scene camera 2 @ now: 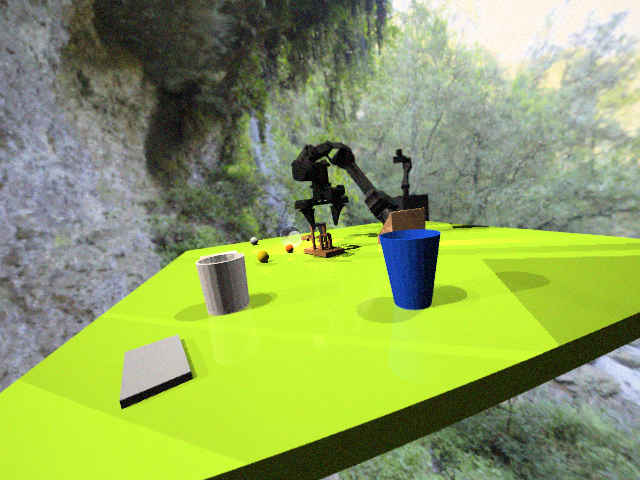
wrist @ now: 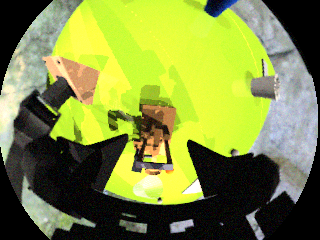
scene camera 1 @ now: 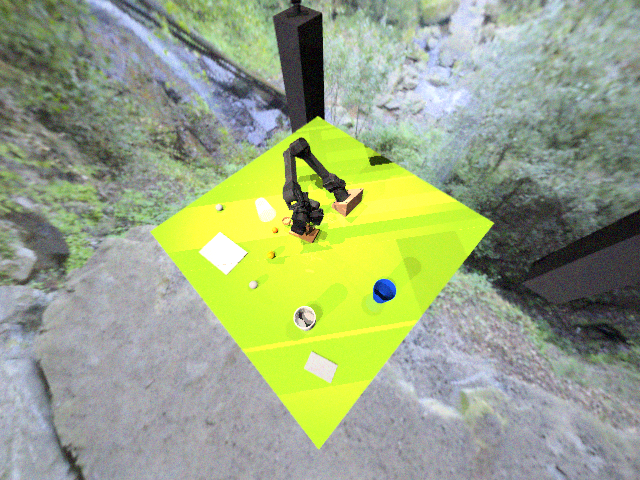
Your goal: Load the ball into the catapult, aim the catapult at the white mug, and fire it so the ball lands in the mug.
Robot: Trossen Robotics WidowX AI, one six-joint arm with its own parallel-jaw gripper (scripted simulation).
In view: my gripper (scene camera 2: pixel 325 227), a wooden catapult (scene camera 2: pixel 325 249), a blue cup (scene camera 2: pixel 411 256), a white slab (scene camera 1: pixel 221 251) and a grey slab (scene camera 2: pixel 148 370).
The wooden catapult is seen too in the wrist view (wrist: pixel 160 115). My gripper also shows in the wrist view (wrist: pixel 158 139).
